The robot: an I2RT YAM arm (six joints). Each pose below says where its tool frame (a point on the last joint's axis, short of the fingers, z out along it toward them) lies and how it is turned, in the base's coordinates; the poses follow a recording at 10 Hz.
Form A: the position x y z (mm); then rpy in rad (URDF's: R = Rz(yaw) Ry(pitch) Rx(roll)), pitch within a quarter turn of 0, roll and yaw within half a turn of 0.
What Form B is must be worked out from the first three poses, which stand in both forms.
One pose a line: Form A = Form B
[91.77, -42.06, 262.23, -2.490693, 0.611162, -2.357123] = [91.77, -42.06, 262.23, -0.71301, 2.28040, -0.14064]
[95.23, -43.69, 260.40, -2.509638, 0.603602, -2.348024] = [95.23, -43.69, 260.40, -0.70844, 2.29735, -0.11773]
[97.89, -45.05, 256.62, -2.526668, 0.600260, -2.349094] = [97.89, -45.05, 256.62, -0.70029, 2.31044, -0.10370]
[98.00, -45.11, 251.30, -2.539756, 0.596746, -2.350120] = [98.00, -45.11, 251.30, -0.69475, 2.32106, -0.09360]
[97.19, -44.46, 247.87, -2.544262, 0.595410, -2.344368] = [97.19, -44.46, 247.87, -0.69292, 2.32479, -0.08407]
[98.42, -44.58, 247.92, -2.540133, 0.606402, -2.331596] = [98.42, -44.58, 247.92, -0.68432, 2.31516, -0.06777]
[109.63, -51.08, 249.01, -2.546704, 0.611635, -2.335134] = [109.63, -51.08, 249.01, -0.67416, 2.31592, -0.06066]
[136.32, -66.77, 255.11, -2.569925, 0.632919, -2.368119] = [136.32, -66.77, 255.11, -0.63546, 2.31597, -0.05387]
